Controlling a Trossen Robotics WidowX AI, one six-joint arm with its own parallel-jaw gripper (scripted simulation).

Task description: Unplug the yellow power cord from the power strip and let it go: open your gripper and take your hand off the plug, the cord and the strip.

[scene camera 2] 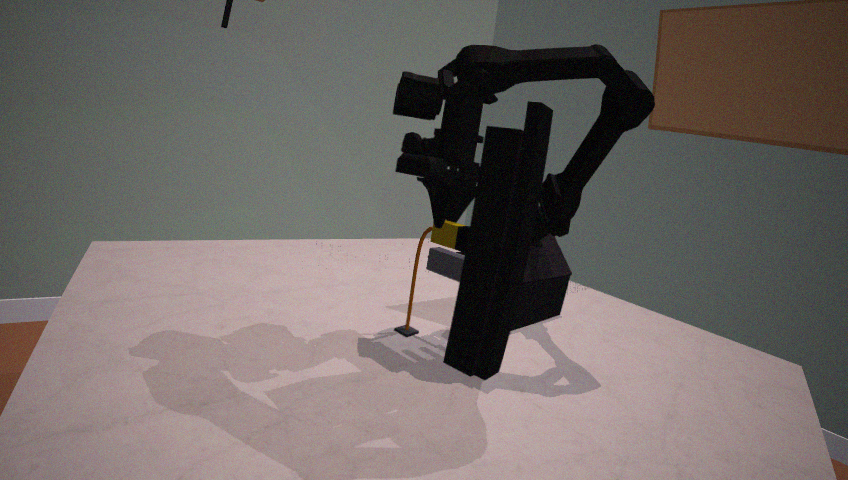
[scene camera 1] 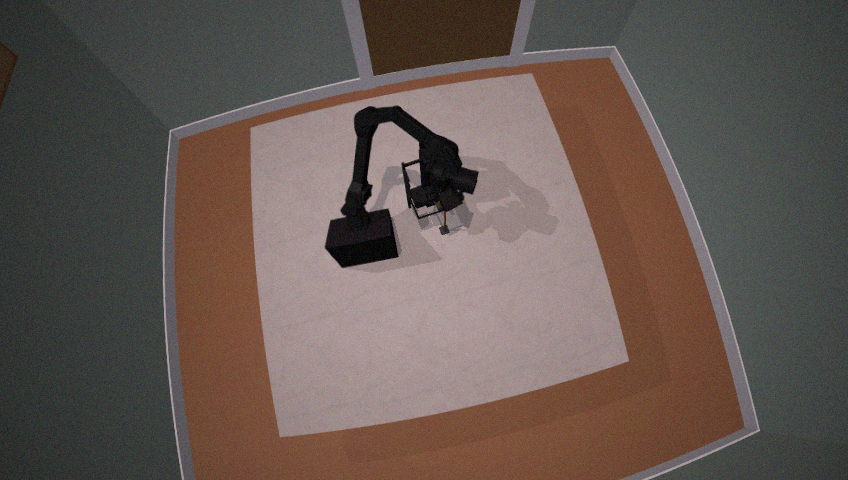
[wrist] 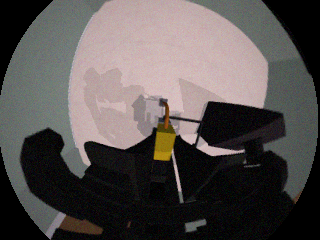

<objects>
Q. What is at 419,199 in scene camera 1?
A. My gripper.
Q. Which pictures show my gripper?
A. Scene camera 2, scene camera 1 and the wrist view: all of them.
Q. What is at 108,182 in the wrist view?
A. My gripper.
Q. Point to a yellow plug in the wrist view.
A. At 164,139
</objects>
